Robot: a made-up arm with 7 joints.
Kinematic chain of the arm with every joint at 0, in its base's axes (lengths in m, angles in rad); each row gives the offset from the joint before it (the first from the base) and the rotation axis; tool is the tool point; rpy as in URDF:
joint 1: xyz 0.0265 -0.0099 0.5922 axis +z
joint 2: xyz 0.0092 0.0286 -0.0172 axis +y
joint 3: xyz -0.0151 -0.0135 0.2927 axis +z
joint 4: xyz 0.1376 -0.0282 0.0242 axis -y
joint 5: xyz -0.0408 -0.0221 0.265 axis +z
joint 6: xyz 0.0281 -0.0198 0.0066 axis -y
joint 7: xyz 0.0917 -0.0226 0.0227 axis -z
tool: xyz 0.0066 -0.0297 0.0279 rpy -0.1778 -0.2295 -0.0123
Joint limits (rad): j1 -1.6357..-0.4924 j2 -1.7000..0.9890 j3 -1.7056..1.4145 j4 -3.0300..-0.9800 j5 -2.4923..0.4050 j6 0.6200..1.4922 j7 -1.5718..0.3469
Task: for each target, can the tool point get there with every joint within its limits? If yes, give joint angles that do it. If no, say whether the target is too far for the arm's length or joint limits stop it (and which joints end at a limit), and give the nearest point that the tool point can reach.
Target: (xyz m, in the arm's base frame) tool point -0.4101 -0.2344 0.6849
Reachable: yes | joints -1.3361 0.2674 -1.3627 -2.2563 -2.2555 1.3714 -0.7433
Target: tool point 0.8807 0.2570 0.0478
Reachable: no: too far | nearest point 0.6099 0.0839 0.3725 | short by 0.457 m
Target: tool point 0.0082 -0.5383 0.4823
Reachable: yes | joints -1.5482 0.5426 0.1542 -2.0502 -0.2163 1.2838 0.1586
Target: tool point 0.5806 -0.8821 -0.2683
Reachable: no: too far | nearest point 0.3458 -0.5124 0.3112 | short by 0.726 m
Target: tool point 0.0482 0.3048 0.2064
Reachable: no: joint limits stop it (at a limit: joint 1, joint 2, joint 4) | nearest point 0.1793 0.1714 0.3841 | short by 0.258 m
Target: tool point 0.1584 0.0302 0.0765
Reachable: no: joint limits stop it (at a limit: joint 1, joint 2) | nearest point 0.2202 -0.0249 0.2637 | short by 0.205 m
